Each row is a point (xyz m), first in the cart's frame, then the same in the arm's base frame.
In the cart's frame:
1: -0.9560 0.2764 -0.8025
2: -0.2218 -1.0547 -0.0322
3: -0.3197 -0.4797 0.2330
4: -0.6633 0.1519 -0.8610
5: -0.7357 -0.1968 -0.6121
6: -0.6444 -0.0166 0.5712
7: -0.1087 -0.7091 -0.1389
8: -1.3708 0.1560 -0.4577
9: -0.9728 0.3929 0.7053
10: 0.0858 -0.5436 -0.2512
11: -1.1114 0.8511 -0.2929
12: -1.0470 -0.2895 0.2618
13: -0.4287 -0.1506 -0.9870
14: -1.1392 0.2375 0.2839
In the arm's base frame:
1: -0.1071 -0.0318 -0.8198
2: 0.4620 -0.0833 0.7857
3: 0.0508 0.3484 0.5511
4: 0.1897 0.0405 -0.7137
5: 0.1106 -0.1134 -0.3152
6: -0.5373 0.6029 0.3975
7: 0.4942 0.1590 0.4961
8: -0.5760 -0.2045 -0.5836
9: -0.9972 0.7268 0.1392
10: 0.6507 0.3328 0.3440
11: -0.6981 0.4770 -0.8970
12: -0.5828 0.0386 0.2893
13: 0.5383 -0.0683 -0.5431
14: -0.8386 0.3310 -0.0792

